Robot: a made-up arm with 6 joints.
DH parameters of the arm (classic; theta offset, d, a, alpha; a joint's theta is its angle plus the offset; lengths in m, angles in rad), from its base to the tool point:
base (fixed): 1.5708 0.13 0 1.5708
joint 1: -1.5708 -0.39 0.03 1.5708
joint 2: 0 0.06 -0.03 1.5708
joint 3: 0 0.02 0.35 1.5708
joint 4: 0 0.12 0.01 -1.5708
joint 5: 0 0.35 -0.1 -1.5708
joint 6: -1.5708 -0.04 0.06 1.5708
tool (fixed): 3.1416 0.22 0 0
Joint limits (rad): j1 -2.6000..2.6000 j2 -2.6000..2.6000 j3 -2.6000..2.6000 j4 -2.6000..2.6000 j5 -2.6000..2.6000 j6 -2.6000..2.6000
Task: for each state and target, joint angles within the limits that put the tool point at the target. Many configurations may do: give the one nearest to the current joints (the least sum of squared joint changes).
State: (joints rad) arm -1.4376 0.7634 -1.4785 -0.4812 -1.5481 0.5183
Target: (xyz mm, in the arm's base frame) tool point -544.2 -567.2 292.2
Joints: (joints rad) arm -2.1014 0.8825 -1.1418 -0.0534 -1.3797 0.4078
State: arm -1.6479 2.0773 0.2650 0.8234 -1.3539 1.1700
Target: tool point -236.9 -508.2 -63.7
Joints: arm -1.1355 1.7609 0.1935 0.4039 -1.3563 1.3324
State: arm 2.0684 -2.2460 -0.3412 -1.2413 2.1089 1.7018
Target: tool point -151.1 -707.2 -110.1
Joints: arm 2.6000 -2.6000 -0.6361 -0.4178 1.9952 1.3465
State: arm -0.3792 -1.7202 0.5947 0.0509 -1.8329 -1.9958
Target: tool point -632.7 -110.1 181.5
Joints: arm -0.1614 -1.3795 0.4207 0.5696 -1.5614 -1.9792
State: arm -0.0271 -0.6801 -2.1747 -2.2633 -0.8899 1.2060
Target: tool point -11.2 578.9 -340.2
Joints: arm -0.4369 -0.9333 -1.7625 -2.4217 -0.9654 1.1507
